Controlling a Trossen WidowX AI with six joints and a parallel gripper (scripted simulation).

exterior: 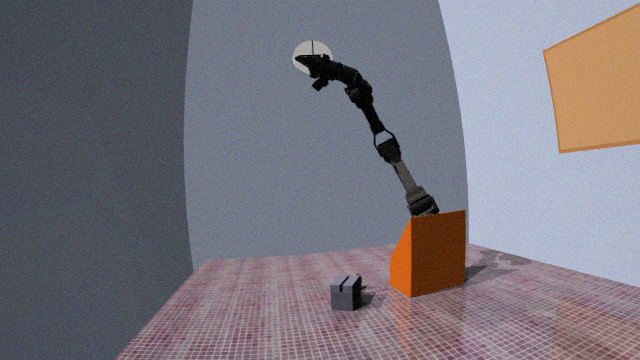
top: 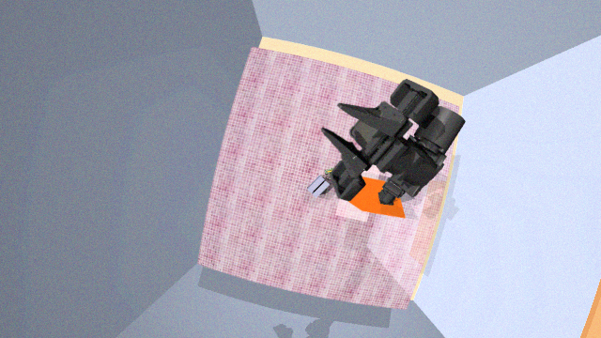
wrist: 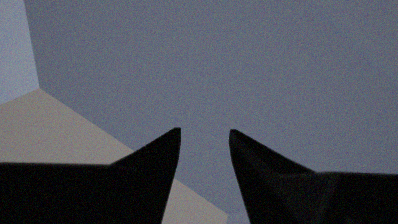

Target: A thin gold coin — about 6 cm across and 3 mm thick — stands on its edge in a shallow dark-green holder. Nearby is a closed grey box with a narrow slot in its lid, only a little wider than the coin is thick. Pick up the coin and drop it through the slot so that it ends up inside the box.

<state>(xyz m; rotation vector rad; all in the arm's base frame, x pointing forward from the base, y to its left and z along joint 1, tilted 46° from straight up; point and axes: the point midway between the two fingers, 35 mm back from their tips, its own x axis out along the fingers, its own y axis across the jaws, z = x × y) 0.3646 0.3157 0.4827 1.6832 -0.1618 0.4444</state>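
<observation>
The gold coin lies 140 mm behind my gripper tip, 50 mm to the left of it and 730 mm below it.
</observation>
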